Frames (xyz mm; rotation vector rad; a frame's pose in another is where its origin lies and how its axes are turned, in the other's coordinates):
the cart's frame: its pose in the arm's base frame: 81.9 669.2 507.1 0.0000 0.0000 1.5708
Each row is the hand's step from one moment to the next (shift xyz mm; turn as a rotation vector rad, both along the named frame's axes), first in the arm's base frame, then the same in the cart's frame.
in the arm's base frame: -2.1 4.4 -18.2 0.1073 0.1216 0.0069
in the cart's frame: 4.4 2.1 -18.2 0.1216 -0.1073 0.0069
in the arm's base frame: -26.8 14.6 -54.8 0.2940 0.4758 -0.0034
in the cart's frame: 14.6 26.8 -54.8 0.4758 -0.2940 -0.0034
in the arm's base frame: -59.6 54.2 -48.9 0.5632 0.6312 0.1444
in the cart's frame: 54.2 59.6 -48.9 0.6312 -0.5632 0.1444
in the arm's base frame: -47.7 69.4 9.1 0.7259 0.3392 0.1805
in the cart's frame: 69.4 47.7 9.1 0.3392 -0.7259 0.1805
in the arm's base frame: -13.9 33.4 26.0 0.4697 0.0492 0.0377
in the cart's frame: 33.4 13.9 26.0 0.0492 -0.4697 0.0377
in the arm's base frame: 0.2 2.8 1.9 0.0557 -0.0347 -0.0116
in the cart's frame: 2.8 -0.2 1.9 -0.0347 -0.0557 -0.0116
